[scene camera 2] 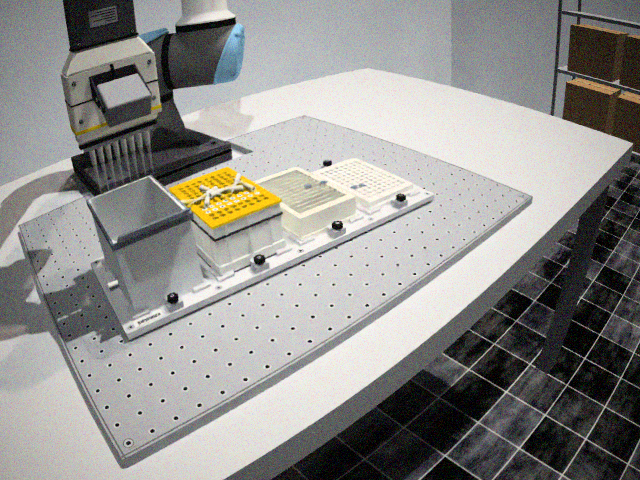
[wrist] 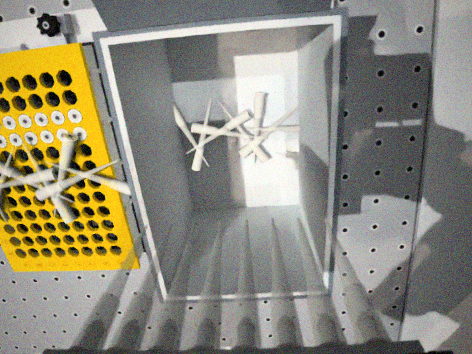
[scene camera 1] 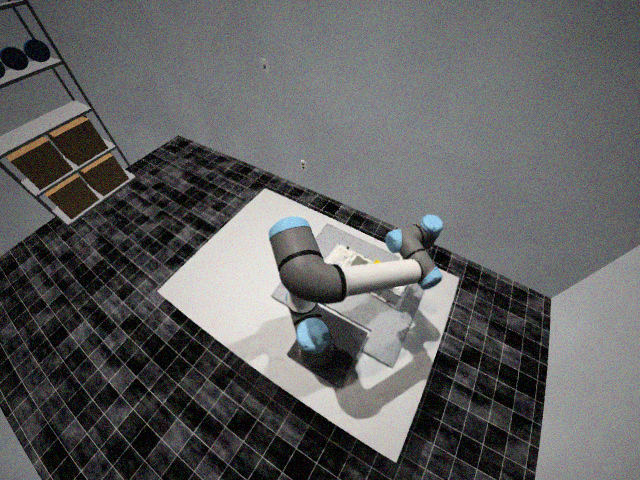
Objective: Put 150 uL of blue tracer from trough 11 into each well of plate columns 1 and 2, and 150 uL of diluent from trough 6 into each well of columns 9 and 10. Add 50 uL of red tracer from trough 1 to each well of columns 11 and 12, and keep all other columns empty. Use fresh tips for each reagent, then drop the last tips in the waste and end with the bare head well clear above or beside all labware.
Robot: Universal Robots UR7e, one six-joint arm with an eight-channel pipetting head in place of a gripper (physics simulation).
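Note:
My eight-channel head (scene camera 2: 122, 155) (wrist: 247, 320) carries a row of pale tips. They hang at the rear rim of the grey waste bin (scene camera 2: 149, 230) (wrist: 220, 29); the views do not settle whether their ends are inside its mouth. Several loose tips (wrist: 257, 132) lie in the bin. The yellow tip rack (scene camera 2: 219, 221) (wrist: 70, 262) has two rows of seated tips showing, and loose tips (scene camera 2: 211, 195) (wrist: 60, 185) lie crossed on top. The cream trough reservoir (scene camera 2: 323, 218) and the white plate (scene camera 2: 373, 202) stand beyond it, with small blue-grey spots over both. Liquid in the wells cannot be made out.
The labware stands in a row on a white rail (scene camera 2: 222, 291) with black knobs, on a perforated board (scene camera 2: 330, 299). The arm (scene camera 1: 382, 277) reaches across the white table (scene camera 1: 222, 258) and hides much of the labware there. A shelf (scene camera 1: 74, 111) stands at the upper left.

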